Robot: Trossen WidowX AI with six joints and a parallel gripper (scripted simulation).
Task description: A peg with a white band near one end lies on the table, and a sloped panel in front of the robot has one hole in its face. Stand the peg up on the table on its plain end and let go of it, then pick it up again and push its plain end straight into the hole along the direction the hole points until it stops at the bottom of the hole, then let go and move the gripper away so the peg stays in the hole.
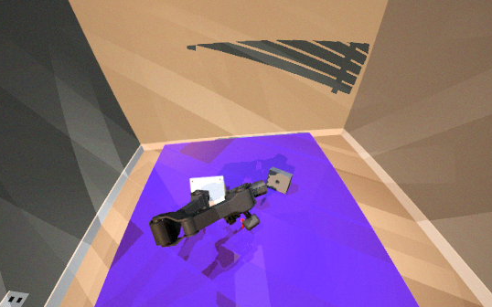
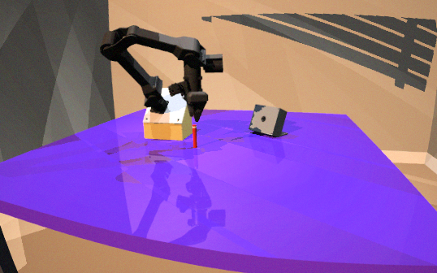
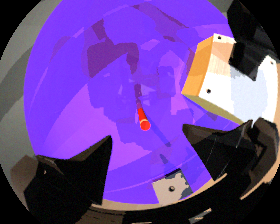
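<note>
My gripper tip is 4 cm above the red peg. From my gripper tip the other things lie so: grey sloped panel 26 cm to the left, 20 cm ahead, 5 cm below.
</note>
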